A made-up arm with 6 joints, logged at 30 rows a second.
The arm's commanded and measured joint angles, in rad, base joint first. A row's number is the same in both.
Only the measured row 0 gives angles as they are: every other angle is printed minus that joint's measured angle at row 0.
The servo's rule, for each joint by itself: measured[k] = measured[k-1] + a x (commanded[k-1-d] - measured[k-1]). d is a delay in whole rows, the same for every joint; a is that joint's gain. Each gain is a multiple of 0.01, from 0.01 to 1. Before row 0 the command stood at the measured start. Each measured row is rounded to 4 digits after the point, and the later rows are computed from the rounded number. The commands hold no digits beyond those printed.
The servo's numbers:
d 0
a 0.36 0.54 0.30 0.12 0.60 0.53
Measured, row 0:
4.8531 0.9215 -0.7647 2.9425 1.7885 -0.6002
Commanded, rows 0 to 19:
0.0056 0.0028 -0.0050 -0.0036 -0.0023 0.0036
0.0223 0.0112 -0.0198 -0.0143 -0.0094 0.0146
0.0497 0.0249 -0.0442 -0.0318 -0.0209 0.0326
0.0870 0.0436 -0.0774 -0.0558 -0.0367 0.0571
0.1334 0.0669 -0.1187 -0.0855 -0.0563 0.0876
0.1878 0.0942 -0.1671 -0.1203 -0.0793 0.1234
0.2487 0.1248 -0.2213 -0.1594 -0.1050 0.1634
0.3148 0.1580 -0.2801 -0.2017 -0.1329 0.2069
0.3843 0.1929 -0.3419 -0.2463 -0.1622 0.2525
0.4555 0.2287 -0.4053 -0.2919 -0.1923 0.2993
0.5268 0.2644 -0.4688 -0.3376 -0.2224 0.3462
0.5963 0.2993 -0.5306 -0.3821 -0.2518 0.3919
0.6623 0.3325 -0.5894 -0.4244 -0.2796 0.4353
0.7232 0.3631 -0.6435 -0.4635 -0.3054 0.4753
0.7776 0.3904 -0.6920 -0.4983 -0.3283 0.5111
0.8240 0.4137 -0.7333 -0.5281 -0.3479 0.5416
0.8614 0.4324 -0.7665 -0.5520 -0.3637 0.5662
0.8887 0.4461 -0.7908 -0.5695 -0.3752 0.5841
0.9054 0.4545 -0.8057 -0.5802 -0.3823 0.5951
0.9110 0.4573 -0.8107 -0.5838 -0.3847 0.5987
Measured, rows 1 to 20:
0.0020 0.0015 -0.0015 -0.0004 -0.0014 0.0019
0.0093 0.0067 -0.0070 -0.0021 -0.0062 0.0086
0.0238 0.0165 -0.0182 -0.0057 -0.0150 0.0213
0.0466 0.0311 -0.0360 -0.0117 -0.0280 0.0403
0.0778 0.0504 -0.0608 -0.0206 -0.0450 0.0654
0.1174 0.0741 -0.0927 -0.0326 -0.0656 0.0961
0.1647 0.1015 -0.1313 -0.0478 -0.0892 0.1318
0.2187 0.1320 -0.1759 -0.0663 -0.1154 0.1716
0.2783 0.1649 -0.2257 -0.0879 -0.1435 0.2145
0.3421 0.1994 -0.2796 -0.1124 -0.1728 0.2594
0.4086 0.2345 -0.3364 -0.1394 -0.2026 0.3054
0.4762 0.2695 -0.3947 -0.1685 -0.2321 0.3512
0.5432 0.3035 -0.4531 -0.1992 -0.2606 0.3958
0.6080 0.3357 -0.5102 -0.2309 -0.2875 0.4379
0.6691 0.3652 -0.5647 -0.2630 -0.3120 0.4767
0.7249 0.3914 -0.6153 -0.2948 -0.3335 0.5111
0.7740 0.4135 -0.6607 -0.3257 -0.3516 0.5403
0.8153 0.4311 -0.6997 -0.3550 -0.3658 0.5635
0.8477 0.4437 -0.7315 -0.3820 -0.3757 0.5802
0.8705 0.4510 -0.7553 -0.4062 -0.3811 0.5900

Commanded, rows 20 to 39:
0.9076 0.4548 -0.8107 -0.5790 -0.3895 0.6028
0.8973 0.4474 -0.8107 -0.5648 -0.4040 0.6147
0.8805 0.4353 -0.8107 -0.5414 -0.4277 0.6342
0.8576 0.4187 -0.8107 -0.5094 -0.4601 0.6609
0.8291 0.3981 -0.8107 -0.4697 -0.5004 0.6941
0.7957 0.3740 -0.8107 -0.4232 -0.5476 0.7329
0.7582 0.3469 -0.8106 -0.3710 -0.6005 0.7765
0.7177 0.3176 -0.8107 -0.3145 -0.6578 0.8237
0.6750 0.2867 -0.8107 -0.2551 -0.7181 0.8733
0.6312 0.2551 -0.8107 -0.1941 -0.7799 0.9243
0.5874 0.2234 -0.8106 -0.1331 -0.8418 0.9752
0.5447 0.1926 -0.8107 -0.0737 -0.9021 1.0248
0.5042 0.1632 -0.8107 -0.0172 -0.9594 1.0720
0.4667 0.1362 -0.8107 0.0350 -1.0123 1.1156
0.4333 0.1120 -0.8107 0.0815 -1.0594 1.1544
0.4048 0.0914 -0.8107 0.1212 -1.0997 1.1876
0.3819 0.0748 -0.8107 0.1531 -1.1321 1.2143
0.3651 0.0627 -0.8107 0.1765 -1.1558 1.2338
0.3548 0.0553 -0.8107 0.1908 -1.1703 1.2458
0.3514 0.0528 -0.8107 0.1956 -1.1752 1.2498
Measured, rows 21 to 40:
0.8839 0.4531 -0.7719 -0.4269 -0.3861 0.5968
0.8887 0.4500 -0.7835 -0.4434 -0.3968 0.6063
0.8857 0.4421 -0.7917 -0.4552 -0.4153 0.6211
0.8756 0.4295 -0.7974 -0.4617 -0.4422 0.6422
0.8589 0.4125 -0.8014 -0.4627 -0.4771 0.6697
0.8361 0.3917 -0.8042 -0.4580 -0.5194 0.7032
0.8081 0.3675 -0.8061 -0.4476 -0.5681 0.7420
0.7756 0.3406 -0.8075 -0.4316 -0.6219 0.7853
0.7394 0.3115 -0.8085 -0.4104 -0.6796 0.8319
0.7004 0.2810 -0.8092 -0.3844 -0.7398 0.8809
0.6597 0.2499 -0.8096 -0.3542 -0.8010 0.9309
0.6183 0.2190 -0.8099 -0.3205 -0.8617 0.9807
0.5772 0.1889 -0.8101 -0.2841 -0.9203 1.0291
0.5374 0.1604 -0.8103 -0.2458 -0.9755 1.0749
0.4999 0.1343 -0.8104 -0.2065 -1.0258 1.1170
0.4657 0.1111 -0.8105 -0.1672 -1.0701 1.1544
0.4355 0.0915 -0.8106 -0.1288 -1.1073 1.1861
0.4102 0.0759 -0.8106 -0.0922 -1.1364 1.2114
0.3903 0.0648 -0.8106 -0.0582 -1.1567 1.2296
0.3763 0.0583 -0.8106 -0.0277 -1.1678 1.2403

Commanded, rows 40 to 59:
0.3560 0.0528 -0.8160 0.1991 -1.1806 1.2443
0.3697 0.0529 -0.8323 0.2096 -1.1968 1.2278
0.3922 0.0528 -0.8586 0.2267 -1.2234 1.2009
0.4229 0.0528 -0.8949 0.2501 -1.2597 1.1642
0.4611 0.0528 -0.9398 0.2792 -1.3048 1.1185
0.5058 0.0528 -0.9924 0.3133 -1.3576 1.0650
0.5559 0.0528 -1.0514 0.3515 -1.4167 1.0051
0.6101 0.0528 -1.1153 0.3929 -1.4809 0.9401
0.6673 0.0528 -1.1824 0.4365 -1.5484 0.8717
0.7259 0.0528 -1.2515 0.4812 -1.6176 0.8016
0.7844 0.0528 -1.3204 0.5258 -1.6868 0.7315
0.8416 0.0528 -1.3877 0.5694 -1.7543 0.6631
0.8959 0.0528 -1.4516 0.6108 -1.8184 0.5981
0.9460 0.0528 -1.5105 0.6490 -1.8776 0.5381
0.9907 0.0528 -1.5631 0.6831 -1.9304 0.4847
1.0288 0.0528 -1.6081 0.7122 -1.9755 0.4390
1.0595 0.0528 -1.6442 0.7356 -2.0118 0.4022
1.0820 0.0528 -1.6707 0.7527 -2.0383 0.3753
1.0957 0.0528 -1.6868 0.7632 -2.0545 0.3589
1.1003 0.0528 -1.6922 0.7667 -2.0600 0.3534
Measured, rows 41 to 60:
0.3690 0.0553 -0.8122 -0.0005 -1.1755 1.2424
0.3693 0.0540 -0.8182 0.0247 -1.1883 1.2347
0.3775 0.0534 -0.8303 0.0489 -1.2094 1.2168
0.3938 0.0531 -0.8497 0.0730 -1.2396 1.1889
0.4180 0.0529 -0.8767 0.0977 -1.2787 1.1516
0.4496 0.0528 -0.9114 0.1236 -1.3260 1.1057
0.4879 0.0528 -0.9534 0.1509 -1.3804 1.0524
0.5319 0.0528 -1.0020 0.1799 -1.4407 0.9929
0.5806 0.0528 -1.0561 0.2107 -1.5053 0.9287
0.6329 0.0528 -1.1147 0.2432 -1.5727 0.8613
0.6874 0.0528 -1.1764 0.2771 -1.6412 0.7925
0.7429 0.0528 -1.2398 0.3122 -1.7091 0.7239
0.7980 0.0528 -1.3033 0.3480 -1.7747 0.6572
0.8513 0.0528 -1.3655 0.3841 -1.8364 0.5941
0.9015 0.0528 -1.4248 0.4200 -1.8928 0.5361
0.9473 0.0528 -1.4798 0.4551 -1.9424 0.4846
0.9877 0.0528 -1.5291 0.4888 -1.9840 0.4409
1.0216 0.0528 -1.5716 0.5205 -2.0166 0.4061
1.0483 0.0528 -1.6062 0.5496 -2.0393 0.3811
1.0670 0.0528 -1.6320 0.5757 -2.0517 0.3664

